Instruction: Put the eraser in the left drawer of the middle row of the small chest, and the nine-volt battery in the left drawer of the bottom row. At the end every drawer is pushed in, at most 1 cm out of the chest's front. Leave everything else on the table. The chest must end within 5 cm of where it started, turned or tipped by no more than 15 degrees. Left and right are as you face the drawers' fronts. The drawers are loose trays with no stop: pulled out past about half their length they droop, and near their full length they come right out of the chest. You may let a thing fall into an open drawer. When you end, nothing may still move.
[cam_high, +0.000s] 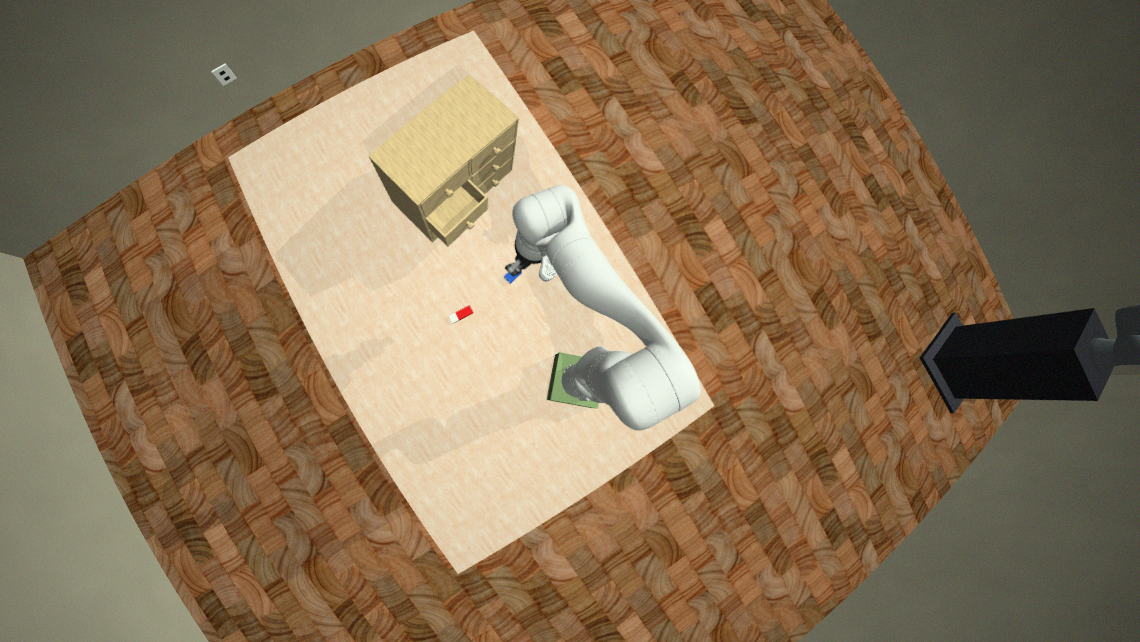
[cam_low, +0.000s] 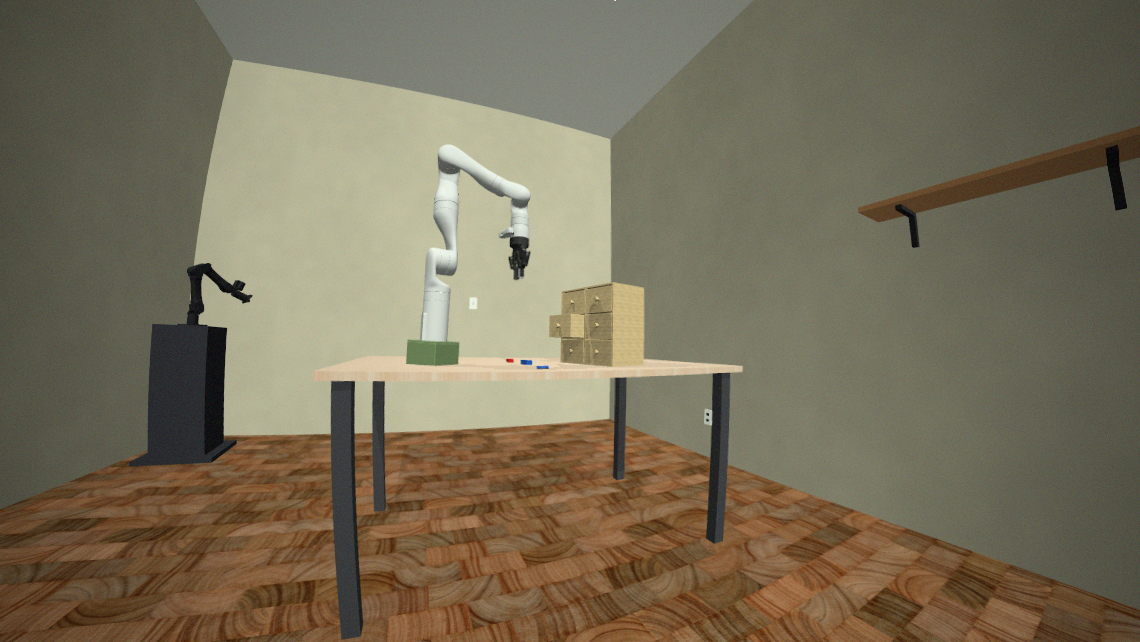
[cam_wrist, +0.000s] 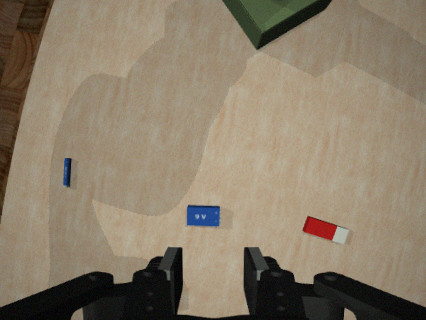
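My hand is 340 mm above the red eraser, 180 mm to the right of it and 40 mm short of it. From my hand the other things lie so: blue nine-volt battery: 340 mm below, 40 mm ahead; thin blue stick: 340 mm below, 220 mm to the right, 10 mm ahead.
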